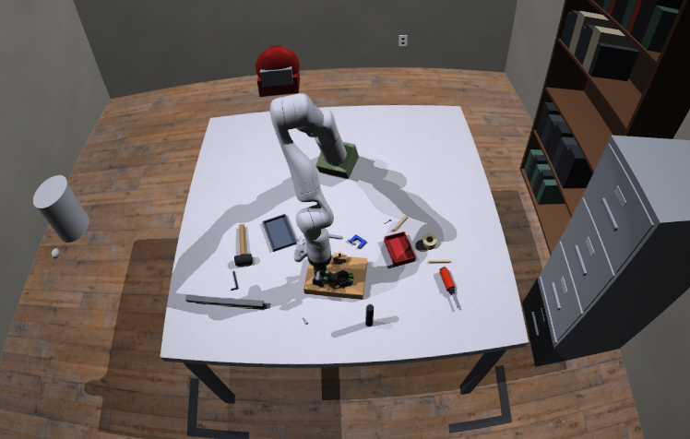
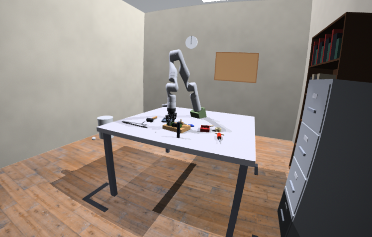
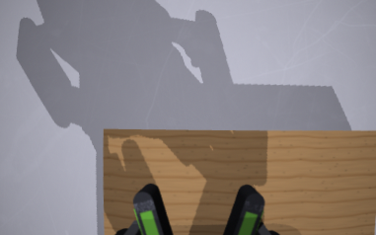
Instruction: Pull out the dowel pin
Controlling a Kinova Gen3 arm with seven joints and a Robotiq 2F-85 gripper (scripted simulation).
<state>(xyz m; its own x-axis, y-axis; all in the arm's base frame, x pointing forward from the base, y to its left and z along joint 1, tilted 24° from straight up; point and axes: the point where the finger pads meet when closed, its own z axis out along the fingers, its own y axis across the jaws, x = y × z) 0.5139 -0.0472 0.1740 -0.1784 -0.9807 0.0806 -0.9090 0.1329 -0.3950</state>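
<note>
Now: hand 5 cm to the right of the wooden bench board, 2 cm past it and 2 cm above it. From my hand the other things lie so: round dowel pin: 7 cm behind, 6 cm to the left, 1 cm above; grey t-shaped tool: 21 cm behind, 4 cm below; wooden block: 7 cm behind, 6 cm to the left, 1 cm below.
</note>
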